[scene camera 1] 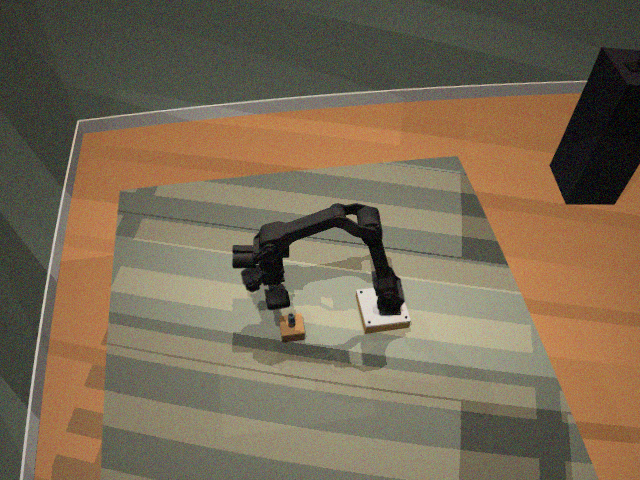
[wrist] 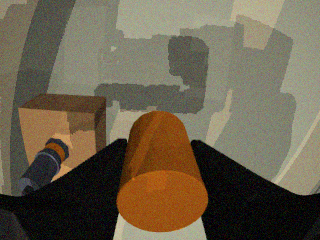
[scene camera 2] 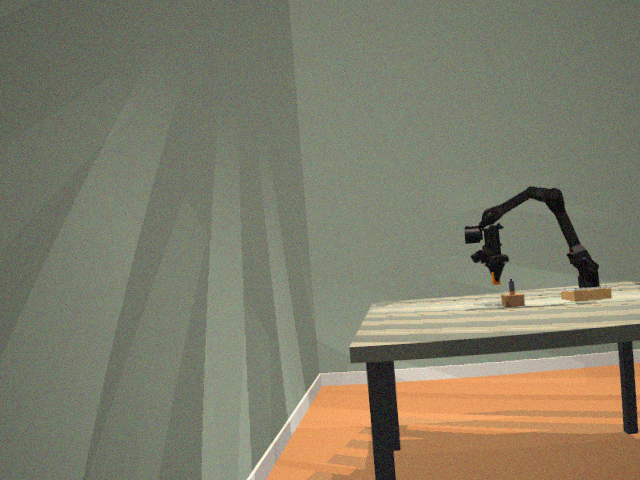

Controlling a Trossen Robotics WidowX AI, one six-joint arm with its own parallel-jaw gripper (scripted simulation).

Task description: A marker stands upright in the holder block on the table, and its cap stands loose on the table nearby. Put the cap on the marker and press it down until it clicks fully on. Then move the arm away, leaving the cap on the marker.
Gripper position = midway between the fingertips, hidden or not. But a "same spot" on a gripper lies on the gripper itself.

Scene:
gripper: scene camera 1 274, 294; wrist; scene camera 2
same spot on gripper: [wrist: 86, 195] = [scene camera 2: 492, 269]

